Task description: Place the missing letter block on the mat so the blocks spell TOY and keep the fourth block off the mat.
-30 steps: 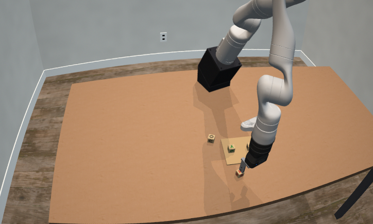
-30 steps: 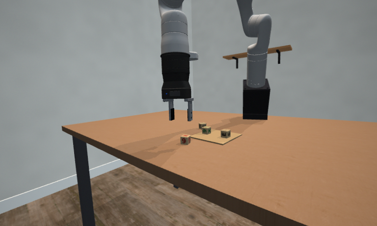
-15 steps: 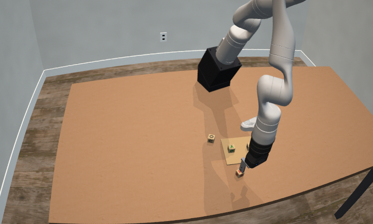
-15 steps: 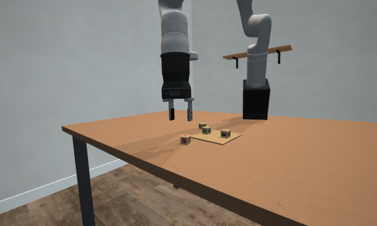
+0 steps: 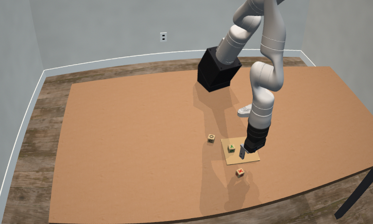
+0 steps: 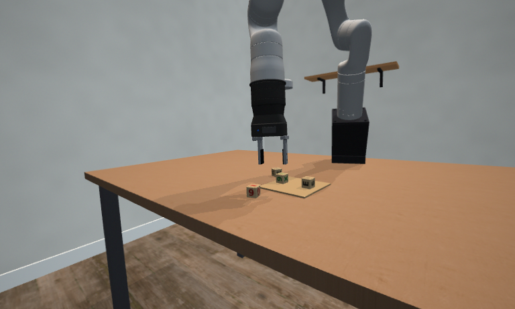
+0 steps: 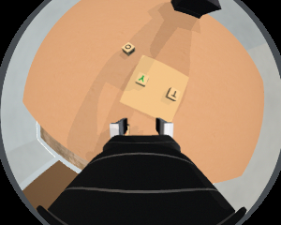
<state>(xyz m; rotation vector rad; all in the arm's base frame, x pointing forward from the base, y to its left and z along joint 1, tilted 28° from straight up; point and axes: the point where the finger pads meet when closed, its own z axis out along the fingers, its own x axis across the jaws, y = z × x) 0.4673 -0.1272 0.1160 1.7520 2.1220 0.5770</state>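
Right now the O block is 170 mm behind my hand, 80 mm below it and 70 mm to the right of it. Also, from my hand: tan mat 90 mm below, 80 mm behind, 20 mm to the left.
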